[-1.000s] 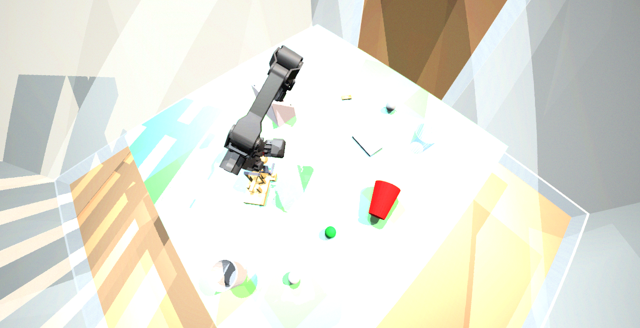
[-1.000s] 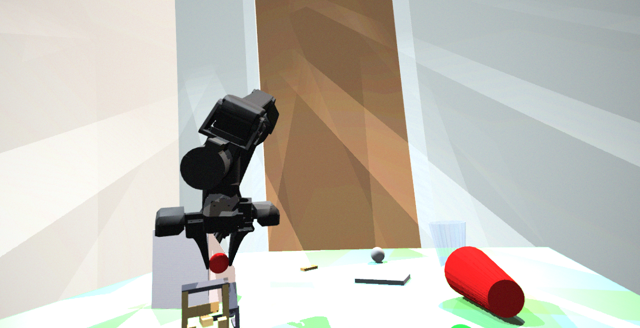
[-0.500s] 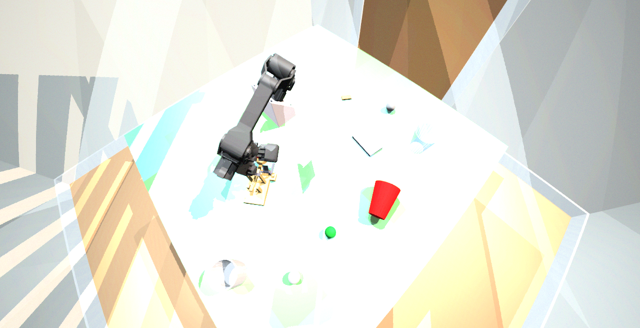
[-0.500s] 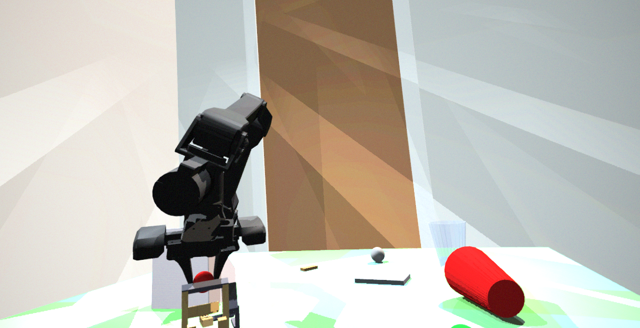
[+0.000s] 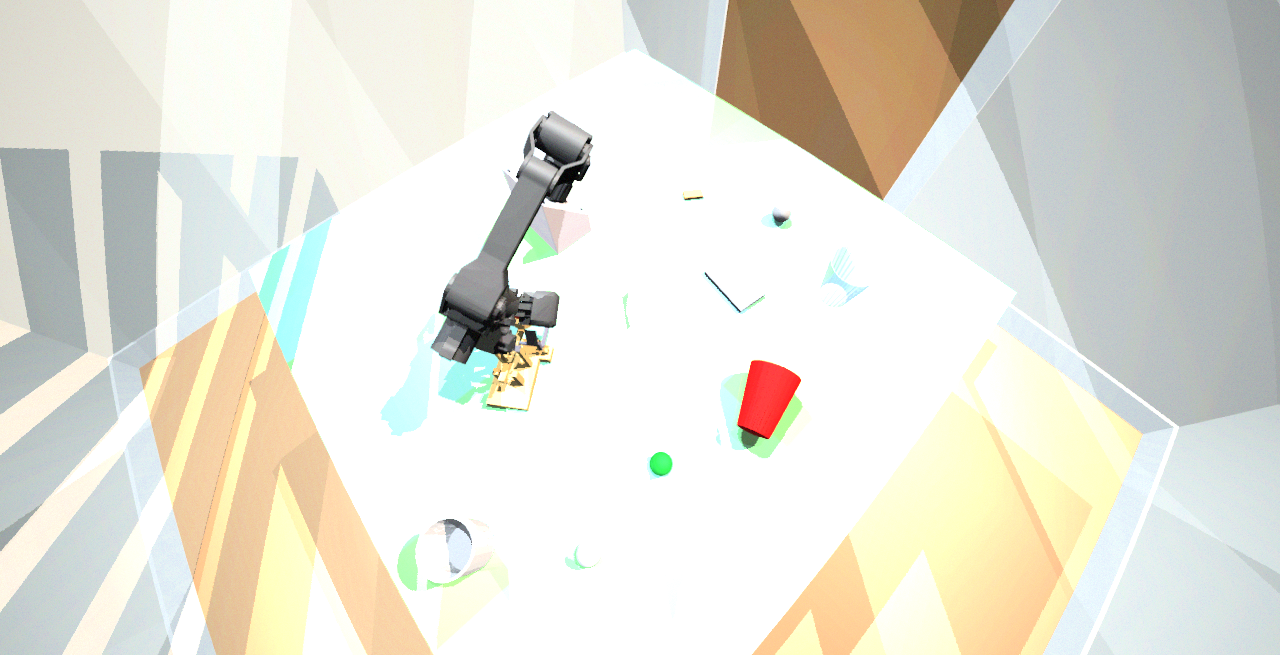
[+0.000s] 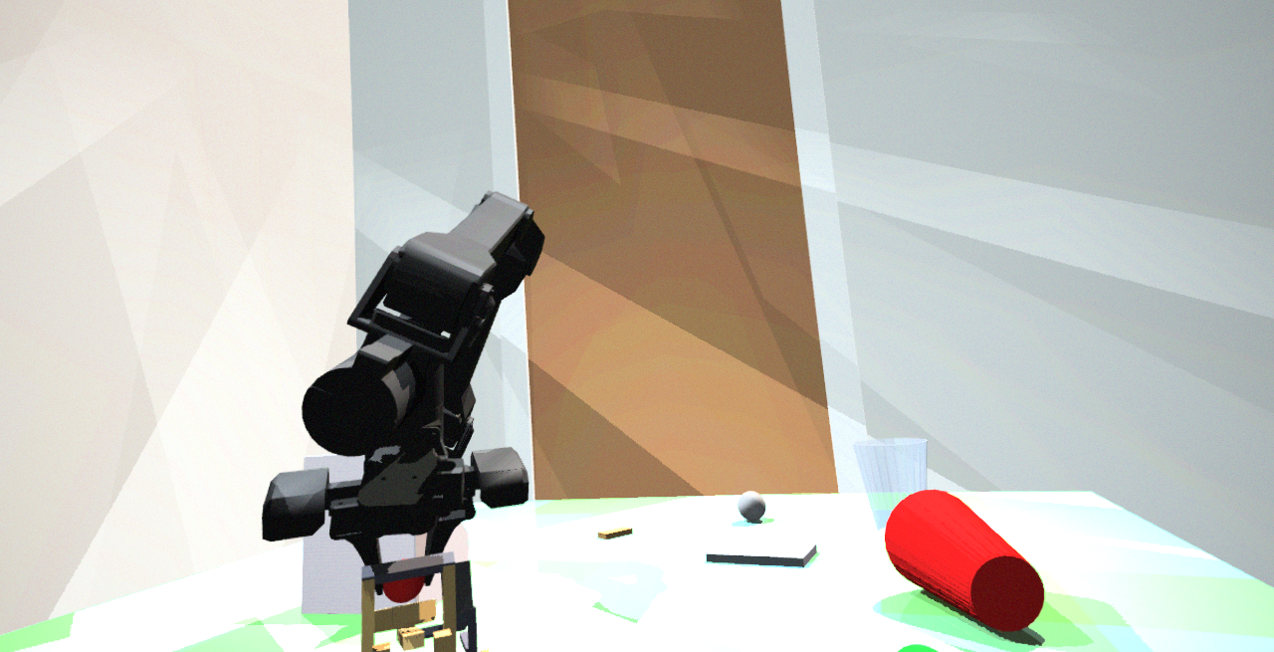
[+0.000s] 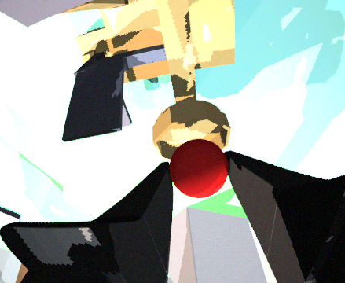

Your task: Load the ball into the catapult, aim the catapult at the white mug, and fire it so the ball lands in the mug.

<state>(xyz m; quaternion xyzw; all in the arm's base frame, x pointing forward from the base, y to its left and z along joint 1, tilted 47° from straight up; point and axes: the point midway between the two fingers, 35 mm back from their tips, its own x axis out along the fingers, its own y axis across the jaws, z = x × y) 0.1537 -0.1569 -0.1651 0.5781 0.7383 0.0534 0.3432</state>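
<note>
My gripper tip is now 10 mm below the red ball. Also, from my gripper tip: green ball: 380 mm ahead, 50 mm below, 30 mm to the right; wooden catapult: 50 mm ahead, 40 mm to the right, 20 mm below; white mug: 340 mm to the right, 230 mm ahead, 40 mm below.
</note>
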